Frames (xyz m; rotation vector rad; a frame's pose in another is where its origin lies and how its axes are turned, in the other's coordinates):
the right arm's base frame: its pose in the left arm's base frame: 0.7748 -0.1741 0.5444 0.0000 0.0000 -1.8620
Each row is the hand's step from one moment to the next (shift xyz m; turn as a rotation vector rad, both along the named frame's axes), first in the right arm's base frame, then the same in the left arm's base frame.
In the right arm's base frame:
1: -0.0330 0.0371 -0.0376 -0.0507 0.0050 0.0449
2: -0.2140 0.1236 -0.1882 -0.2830 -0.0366 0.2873
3: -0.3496 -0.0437 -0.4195 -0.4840 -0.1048 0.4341
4: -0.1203 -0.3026 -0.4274 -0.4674 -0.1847 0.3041
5: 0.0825 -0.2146 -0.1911 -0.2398 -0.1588 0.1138
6: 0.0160 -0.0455 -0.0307 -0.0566 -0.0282 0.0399
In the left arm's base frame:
1: 0.0450 0.0210 -0.0376 0.0193 0.0471 0.0449
2: 0.1798 0.1695 -0.1882 0.0462 0.2816 0.2873
3: 0.0585 0.3474 -0.4195 0.0386 0.4937 0.4341
4: -0.2553 0.2021 -0.4274 -0.0427 0.5008 0.3041
5: -0.2293 -0.0174 -0.1911 -0.0833 0.2753 0.1138
6: -0.0482 -0.0023 -0.0307 -0.0108 0.0623 0.0399

